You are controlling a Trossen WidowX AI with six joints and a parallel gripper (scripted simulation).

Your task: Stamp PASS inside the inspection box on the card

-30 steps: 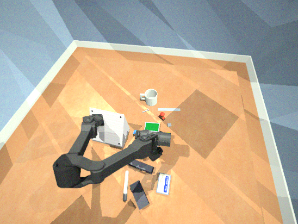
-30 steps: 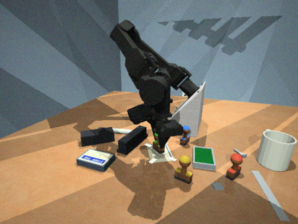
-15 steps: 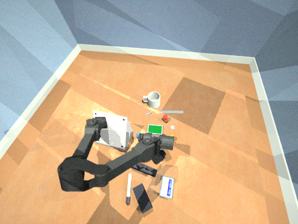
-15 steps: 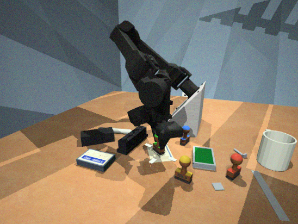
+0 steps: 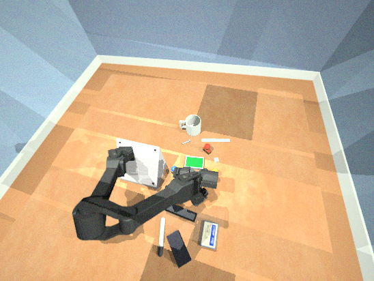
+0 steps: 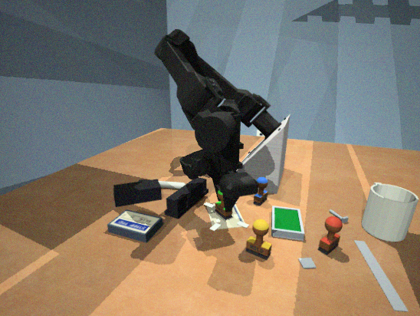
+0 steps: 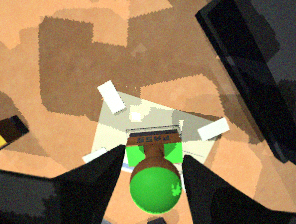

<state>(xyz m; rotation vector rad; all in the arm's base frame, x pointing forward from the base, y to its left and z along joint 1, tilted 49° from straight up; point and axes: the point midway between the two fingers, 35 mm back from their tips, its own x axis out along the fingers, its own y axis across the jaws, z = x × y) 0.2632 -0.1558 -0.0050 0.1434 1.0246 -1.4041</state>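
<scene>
Right now my gripper tip is right at the green stamp. Round my gripper tip: card (2 cm below); then yellow stamp (11 cm ahead, 8 cm to the left); then blue stamp (8 cm to the left, 8 cm behind).
</scene>
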